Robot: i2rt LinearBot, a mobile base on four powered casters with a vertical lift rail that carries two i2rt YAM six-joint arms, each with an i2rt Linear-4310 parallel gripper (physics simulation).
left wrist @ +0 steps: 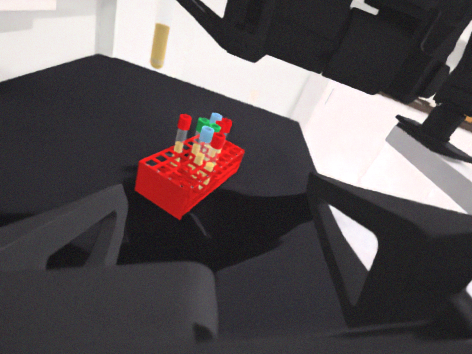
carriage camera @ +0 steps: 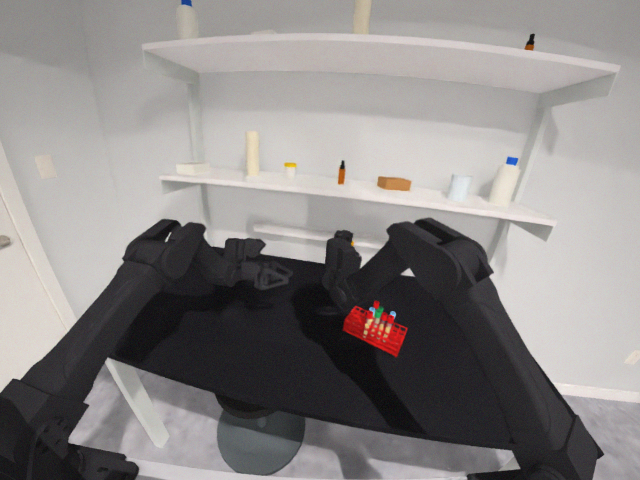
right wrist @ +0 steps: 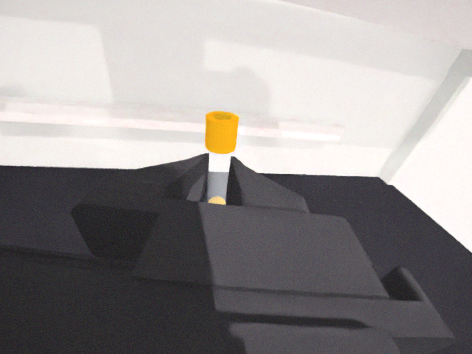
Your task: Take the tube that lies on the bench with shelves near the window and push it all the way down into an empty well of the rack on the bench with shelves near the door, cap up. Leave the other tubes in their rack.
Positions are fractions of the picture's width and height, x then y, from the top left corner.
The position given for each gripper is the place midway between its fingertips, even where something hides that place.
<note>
In view: the left gripper (left wrist: 0.46, 0.53), the right gripper (right wrist: 0.47, 0.46), a red rack (carriage camera: 0.55, 0.68) and a tube with orange cap (right wrist: 0.47, 0.36).
The red rack also shows in the left wrist view (left wrist: 0.37, 0.54).
</note>
